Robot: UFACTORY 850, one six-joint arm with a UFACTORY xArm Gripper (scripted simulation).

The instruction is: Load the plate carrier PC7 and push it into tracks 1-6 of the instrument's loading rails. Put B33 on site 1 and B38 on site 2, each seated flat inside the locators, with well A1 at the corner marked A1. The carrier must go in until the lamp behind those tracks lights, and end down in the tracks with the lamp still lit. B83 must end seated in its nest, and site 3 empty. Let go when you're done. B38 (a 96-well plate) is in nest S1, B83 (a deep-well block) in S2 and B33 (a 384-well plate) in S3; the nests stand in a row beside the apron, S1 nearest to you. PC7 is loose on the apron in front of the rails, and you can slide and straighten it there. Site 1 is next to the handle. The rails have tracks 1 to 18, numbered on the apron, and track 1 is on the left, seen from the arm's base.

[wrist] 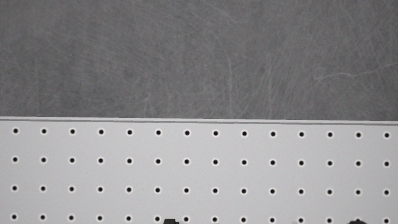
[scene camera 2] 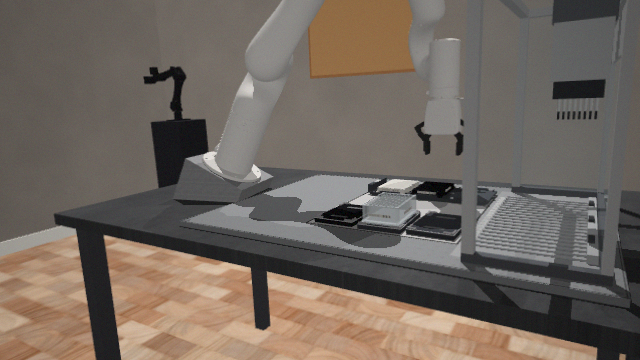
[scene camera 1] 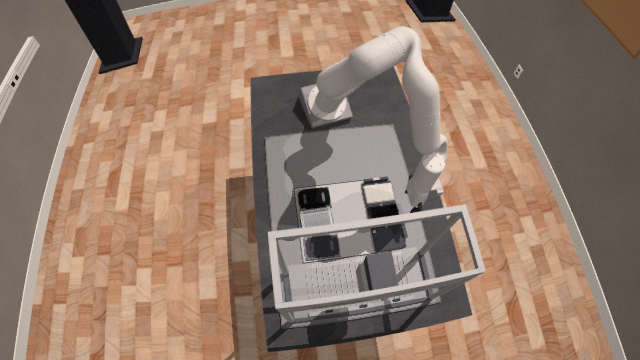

In view: a dark carrier PC7 (scene camera 1: 390, 237) and a nest S3 (scene camera 2: 449, 225).
The wrist view does not show the dark carrier PC7: it is out of frame.
